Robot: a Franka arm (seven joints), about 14 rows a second.
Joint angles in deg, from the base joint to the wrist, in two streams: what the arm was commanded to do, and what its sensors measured. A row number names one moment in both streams.
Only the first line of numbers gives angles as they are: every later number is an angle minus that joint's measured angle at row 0.
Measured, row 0: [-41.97 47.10 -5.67 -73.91 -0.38 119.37 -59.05]
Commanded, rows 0 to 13: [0.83 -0.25 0.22 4.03 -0.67 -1.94 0.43]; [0.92 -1.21 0.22 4.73 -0.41 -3.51 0.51]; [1.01 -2.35 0.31 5.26 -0.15 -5.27 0.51]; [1.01 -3.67 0.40 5.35 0.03 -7.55 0.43]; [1.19 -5.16 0.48 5.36 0.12 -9.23 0.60]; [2.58 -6.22 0.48 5.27 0.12 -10.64 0.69]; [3.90 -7.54 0.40 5.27 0.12 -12.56 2.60]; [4.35 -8.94 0.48 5.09 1.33 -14.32 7.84]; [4.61 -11.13 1.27 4.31 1.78 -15.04 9.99]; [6.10 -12.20 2.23 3.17 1.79 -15.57 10.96]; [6.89 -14.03 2.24 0.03 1.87 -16.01 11.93]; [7.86 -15.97 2.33 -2.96 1.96 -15.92 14.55]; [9.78 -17.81 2.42 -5.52 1.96 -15.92 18.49]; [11.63 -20.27 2.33 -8.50 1.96 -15.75 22.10]
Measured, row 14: [9.03 -14.18 2.51 -0.44 1.36 -16.28 16.72]
